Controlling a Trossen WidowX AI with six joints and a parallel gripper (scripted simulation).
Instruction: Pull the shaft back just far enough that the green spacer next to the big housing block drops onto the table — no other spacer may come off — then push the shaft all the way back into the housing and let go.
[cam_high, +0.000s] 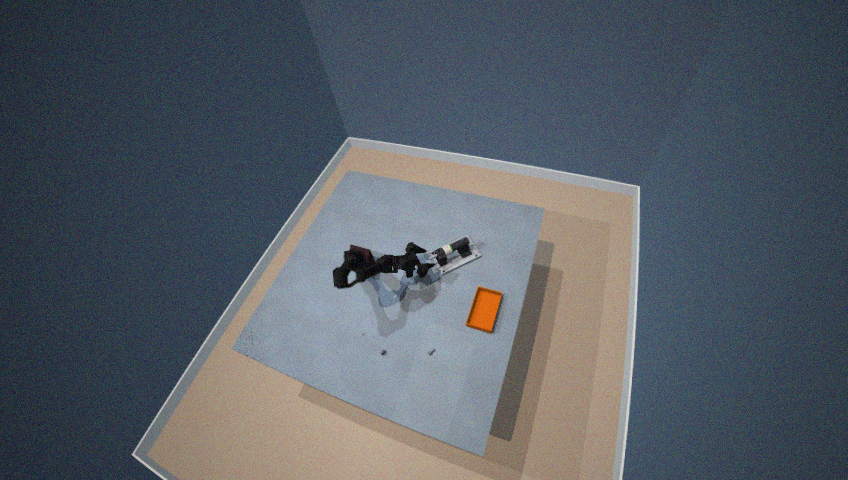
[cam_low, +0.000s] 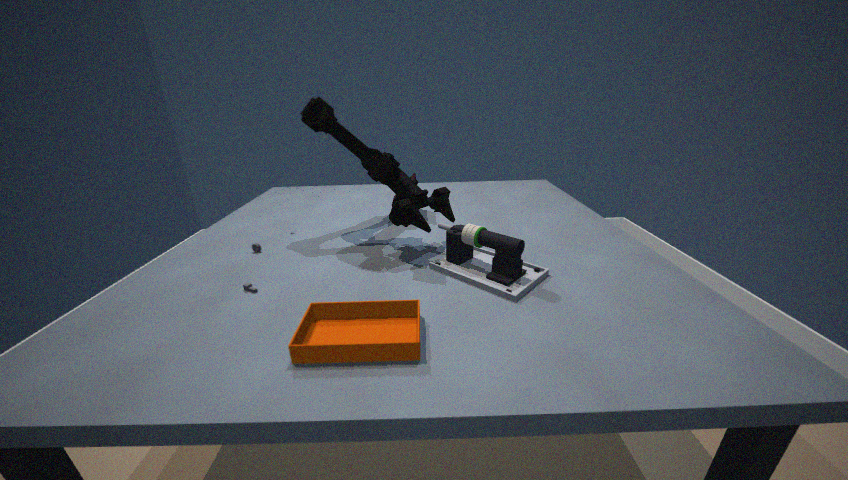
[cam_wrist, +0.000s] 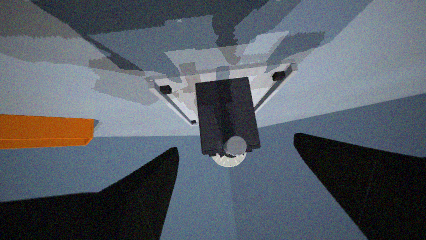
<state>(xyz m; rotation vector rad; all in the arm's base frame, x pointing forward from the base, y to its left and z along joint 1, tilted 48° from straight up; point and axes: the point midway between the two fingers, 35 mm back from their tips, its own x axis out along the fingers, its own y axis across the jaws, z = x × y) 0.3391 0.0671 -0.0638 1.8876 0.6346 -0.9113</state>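
The grey shaft is 5 cm ahead of my gripper tip and 5 cm to the left of it. Round my gripper tip: orange tray: 33 cm ahead, 15 cm to the right, 7 cm below; then white spacer: 6 cm ahead, 7 cm to the left; then green spacer: 8 cm ahead, 8 cm to the left.
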